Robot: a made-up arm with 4 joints.
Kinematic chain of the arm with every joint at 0, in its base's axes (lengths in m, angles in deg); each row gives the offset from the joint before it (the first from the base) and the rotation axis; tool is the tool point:
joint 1: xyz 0 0 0.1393 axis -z
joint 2: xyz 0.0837 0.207 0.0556 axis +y
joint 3: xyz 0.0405 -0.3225 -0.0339 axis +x
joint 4: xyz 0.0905 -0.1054 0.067 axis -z
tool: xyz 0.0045 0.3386 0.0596
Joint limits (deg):
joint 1: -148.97..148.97
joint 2: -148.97..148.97
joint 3: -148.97..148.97
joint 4: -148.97..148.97
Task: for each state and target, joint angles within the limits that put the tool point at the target. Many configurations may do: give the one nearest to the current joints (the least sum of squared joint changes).
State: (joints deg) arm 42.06 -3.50 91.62 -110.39
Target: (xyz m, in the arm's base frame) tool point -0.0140 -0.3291 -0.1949
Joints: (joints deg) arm 34.22 -23.81 84.08 -143.26
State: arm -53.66 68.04 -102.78 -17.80
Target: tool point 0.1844 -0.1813 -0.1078
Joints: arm -30.27 33.08 -148.97 2.79
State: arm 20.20 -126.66 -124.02 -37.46
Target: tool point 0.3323 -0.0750 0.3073
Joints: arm -4.73 -121.09 -119.90 -28.83
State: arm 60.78 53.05 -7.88 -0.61
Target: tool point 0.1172 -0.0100 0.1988
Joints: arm 77.13 45.69 -33.20 -30.35
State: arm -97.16 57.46 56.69 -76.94
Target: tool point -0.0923 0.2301 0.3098
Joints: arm -131.82 71.92 45.38 -35.69
